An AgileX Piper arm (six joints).
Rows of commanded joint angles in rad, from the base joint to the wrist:
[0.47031 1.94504 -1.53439 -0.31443 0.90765 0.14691]
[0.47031 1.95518 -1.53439 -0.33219 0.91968 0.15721]
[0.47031 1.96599 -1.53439 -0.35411 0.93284 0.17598]
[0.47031 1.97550 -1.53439 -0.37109 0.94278 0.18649]
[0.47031 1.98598 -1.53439 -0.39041 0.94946 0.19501]
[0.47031 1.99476 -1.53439 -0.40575 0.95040 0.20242]
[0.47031 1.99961 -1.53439 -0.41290 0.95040 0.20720]
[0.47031 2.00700 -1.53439 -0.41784 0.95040 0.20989]
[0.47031 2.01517 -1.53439 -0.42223 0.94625 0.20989]
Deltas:
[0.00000 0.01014 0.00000 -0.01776 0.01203 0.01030]
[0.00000 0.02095 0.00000 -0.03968 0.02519 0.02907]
[0.00000 0.03046 0.00000 -0.05666 0.03513 0.03958]
[0.00000 0.04094 0.00000 -0.07598 0.04181 0.04810]
[0.00000 0.04972 0.00000 -0.09132 0.04275 0.05551]
[0.00000 0.05457 0.00000 -0.09847 0.04275 0.06029]
[0.00000 0.06196 0.00000 -0.10341 0.04275 0.06298]
[0.00000 0.07013 0.00000 -0.10780 0.03860 0.06298]

